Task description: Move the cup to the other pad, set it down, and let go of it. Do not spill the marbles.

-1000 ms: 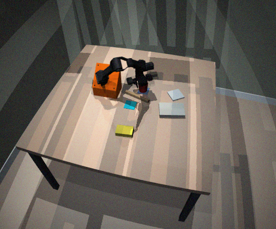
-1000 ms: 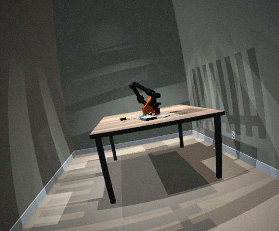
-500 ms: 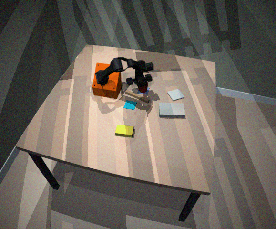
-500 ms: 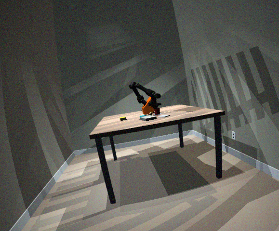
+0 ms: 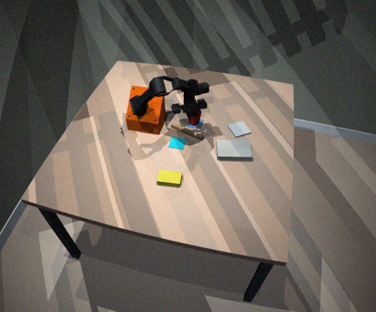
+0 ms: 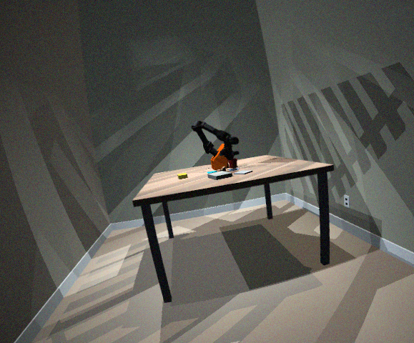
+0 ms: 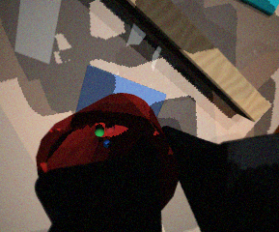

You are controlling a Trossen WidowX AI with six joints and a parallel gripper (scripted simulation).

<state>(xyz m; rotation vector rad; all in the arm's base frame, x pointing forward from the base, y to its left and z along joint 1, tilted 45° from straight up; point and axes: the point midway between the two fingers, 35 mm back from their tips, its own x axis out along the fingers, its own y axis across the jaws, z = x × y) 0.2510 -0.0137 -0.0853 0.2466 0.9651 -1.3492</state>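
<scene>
My gripper tip is 4 cm past the teal pad, 16 cm to the left of it and 6 cm above it. Also, from my gripper tip: red cup (3 cm ahead, 1 cm to the left); then light blue pad (3 cm ahead, 1 cm to the left, 6 cm below); then wooden bar (7 cm to the right, 5 cm below).
</scene>
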